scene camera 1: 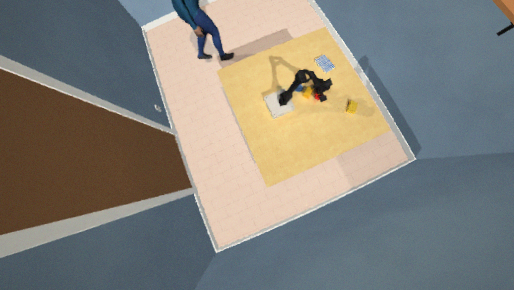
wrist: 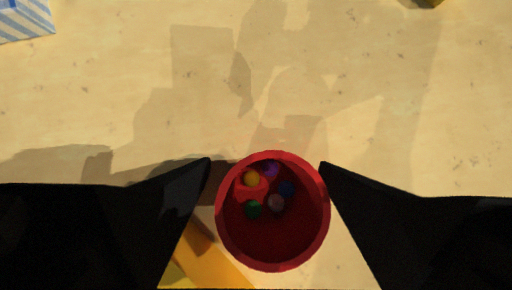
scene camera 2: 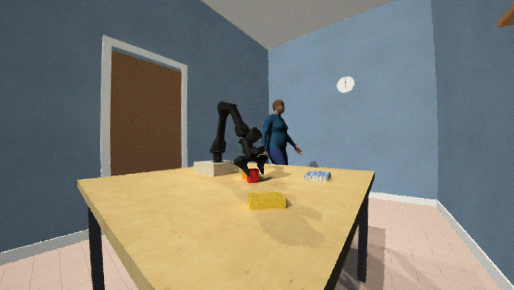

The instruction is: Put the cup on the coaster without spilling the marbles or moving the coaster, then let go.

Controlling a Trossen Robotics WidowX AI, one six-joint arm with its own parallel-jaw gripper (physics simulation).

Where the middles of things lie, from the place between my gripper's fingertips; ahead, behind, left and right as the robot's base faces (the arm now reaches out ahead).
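My gripper is 20 mm past the red cup (wrist: 274,242). Orange-yellow block (wrist: 195,254): 60 mm to the left of my hand, 110 mm behind it and 10 mm below it.
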